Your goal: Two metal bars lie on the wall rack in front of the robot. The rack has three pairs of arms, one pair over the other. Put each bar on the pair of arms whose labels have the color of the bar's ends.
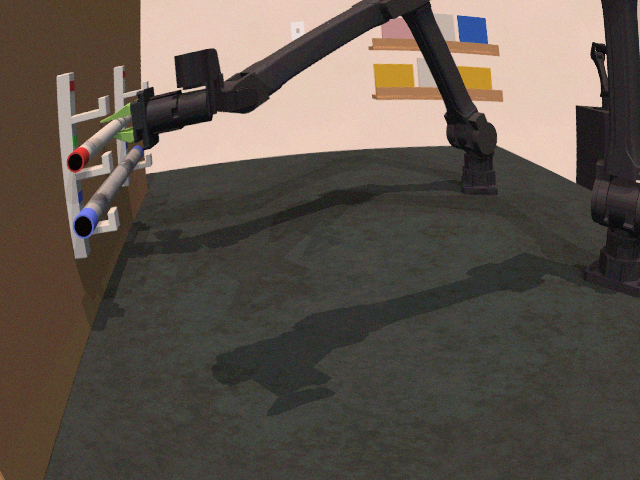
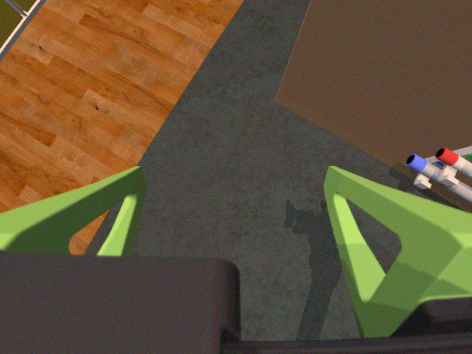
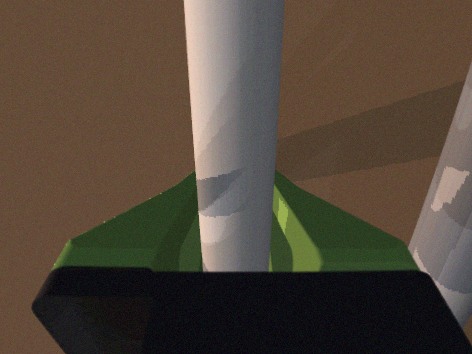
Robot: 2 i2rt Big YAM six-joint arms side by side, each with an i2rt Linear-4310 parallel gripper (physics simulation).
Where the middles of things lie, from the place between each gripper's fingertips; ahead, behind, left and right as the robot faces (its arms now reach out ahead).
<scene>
I see my right gripper 30 mm past the red-ended bar (image 1: 81, 156) and 60 mm to the right of it. Also, from my right hand: blue-ended bar (image 1: 84, 224): 30 mm behind, 60 mm to the left, 80 mm below.
The red-ended bar lies 27 cm ahead of my left hand, 56 cm to the right of it and 33 cm below it. Also, from my left hand: blue-ended bar (27 cm ahead, 56 cm to the right, 42 cm below).
</scene>
